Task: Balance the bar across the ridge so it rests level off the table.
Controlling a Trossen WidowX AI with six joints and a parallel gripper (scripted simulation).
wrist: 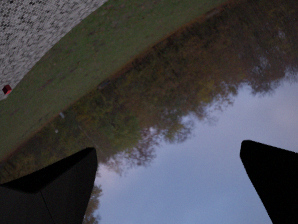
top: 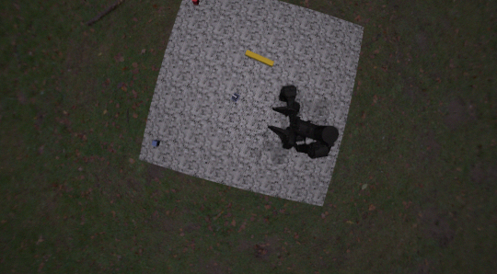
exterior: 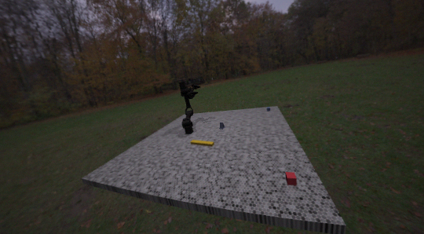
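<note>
My gripper tip is 110 mm short of the yellow bar, 370 mm to the left of it and 370 mm above it. From my gripper tip the other things lie so: red cube 630 mm ahead, 670 mm to the right, 360 mm below; blue cube 630 mm ahead, 330 mm to the left, 360 mm below.
</note>
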